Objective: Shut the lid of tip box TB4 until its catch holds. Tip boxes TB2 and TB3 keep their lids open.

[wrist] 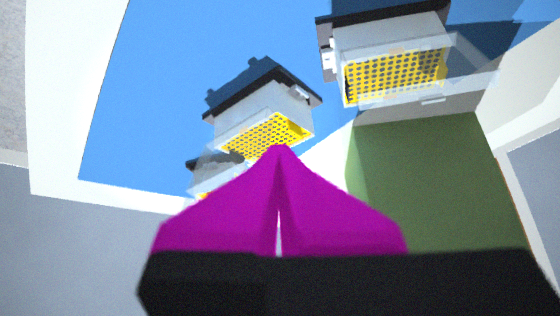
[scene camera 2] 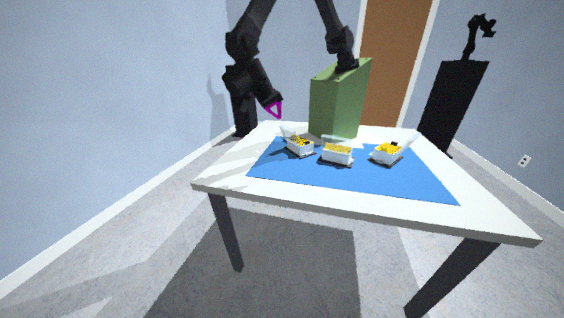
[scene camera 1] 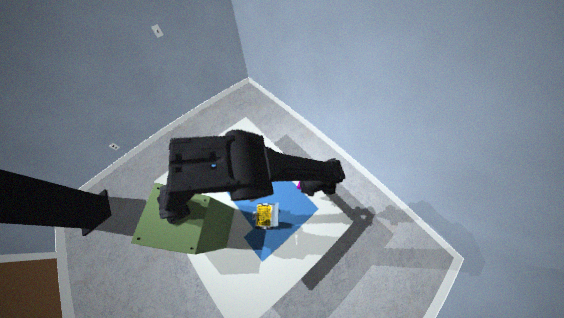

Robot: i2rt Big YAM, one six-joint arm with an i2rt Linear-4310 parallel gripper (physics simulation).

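Where they show: gripper, between the fingertips: (wrist: 278, 157) (scene camera 2: 279, 118) (scene camera 1: 297, 188); arm's base, origin of its link: (scene camera 2: 347, 67).
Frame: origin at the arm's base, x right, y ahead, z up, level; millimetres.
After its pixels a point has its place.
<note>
Three white tip boxes with yellow racks and clear lids stand on the blue mat. The left box (scene camera 2: 300, 147) @(z -324, x 192, y 332 mm) (scene camera 1: 265, 215), the middle box (scene camera 2: 336, 155) @(z -324, x 17, y 367 mm) and the right box (scene camera 2: 386, 154) @(z -337, x -201, y 301 mm) all have lids standing open in scene camera 2. In the wrist view an upper right box (wrist: 395, 75) @(z -265, x 237, y 329 mm), a middle box (wrist: 267, 135) @(z -283, x 83, y 352 mm) and a lower left box, partly behind the fingers, show. No label is readable, so I cannot tell which box is TB4. My gripper (scene camera 1: 299, 185) @(z -154, x 240, y 464 mm) (scene camera 2: 277, 117) @(z -154, x 240, y 464 mm) (wrist: 278, 157) @(z -154, x 240, y 464 mm) is shut and empty, held in the air above and apart from the boxes.
The boxes stand on the blue mat (scene camera 2: 350, 185) @(z -389, x -43, y 495 mm) (wrist: 150, 100) @(z -389, x -52, y 456 mm) on a white table (scene camera 2: 300, 198) @(z -392, x 131, y 607 mm). A tall green block (scene camera 1: 165, 230) @(z 1, x 64, y -72 mm) (scene camera 2: 330, 105) @(z -176, x 65, y 103 mm) (wrist: 435, 185) @(z -261, x 115, y 47 mm), bearing the arm's base, stands at the back beside the mat. The arm hides part of the mat in scene camera 1.
</note>
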